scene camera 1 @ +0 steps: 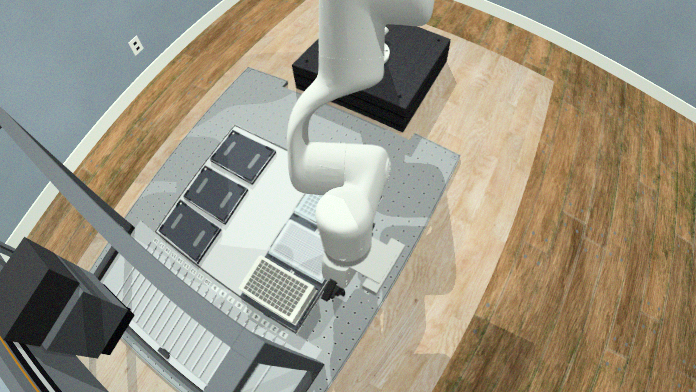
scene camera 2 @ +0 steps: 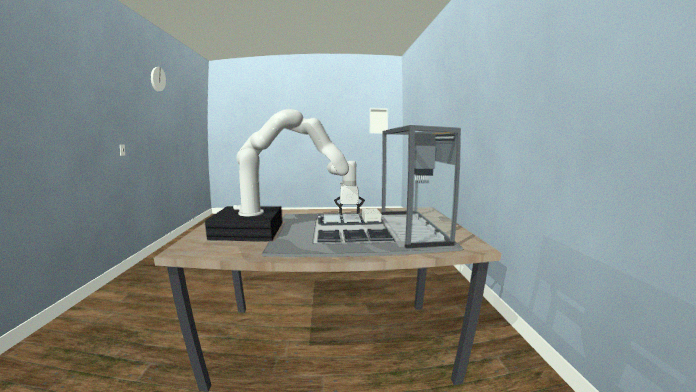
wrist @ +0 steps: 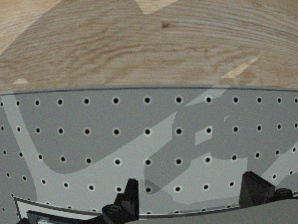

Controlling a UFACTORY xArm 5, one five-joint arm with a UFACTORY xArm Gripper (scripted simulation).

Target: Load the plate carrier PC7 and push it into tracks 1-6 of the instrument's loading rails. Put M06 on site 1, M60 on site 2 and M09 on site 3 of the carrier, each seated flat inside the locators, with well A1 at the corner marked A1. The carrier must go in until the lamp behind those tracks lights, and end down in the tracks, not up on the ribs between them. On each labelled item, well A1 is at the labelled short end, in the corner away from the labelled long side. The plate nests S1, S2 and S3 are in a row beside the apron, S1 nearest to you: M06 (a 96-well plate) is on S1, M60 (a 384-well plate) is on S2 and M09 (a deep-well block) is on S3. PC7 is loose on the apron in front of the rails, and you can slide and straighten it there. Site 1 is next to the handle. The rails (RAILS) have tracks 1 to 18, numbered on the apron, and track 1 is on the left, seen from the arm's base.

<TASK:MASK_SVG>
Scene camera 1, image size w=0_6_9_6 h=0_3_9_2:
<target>my gripper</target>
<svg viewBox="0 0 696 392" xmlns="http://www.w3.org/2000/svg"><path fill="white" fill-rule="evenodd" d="M324 253L321 271L323 278L329 282L321 299L328 301L330 298L333 299L338 295L345 296L345 289L343 288L348 286L357 271L350 267L334 264Z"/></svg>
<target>carrier PC7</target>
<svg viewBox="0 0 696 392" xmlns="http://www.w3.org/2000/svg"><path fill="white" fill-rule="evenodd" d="M268 251L265 258L300 279L311 283L317 290L317 293L296 326L262 306L243 292L240 297L262 310L265 316L271 316L291 329L297 330L327 280L320 283L269 254ZM293 212L289 220L291 219L319 234L317 225L294 213L295 211Z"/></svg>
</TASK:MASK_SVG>
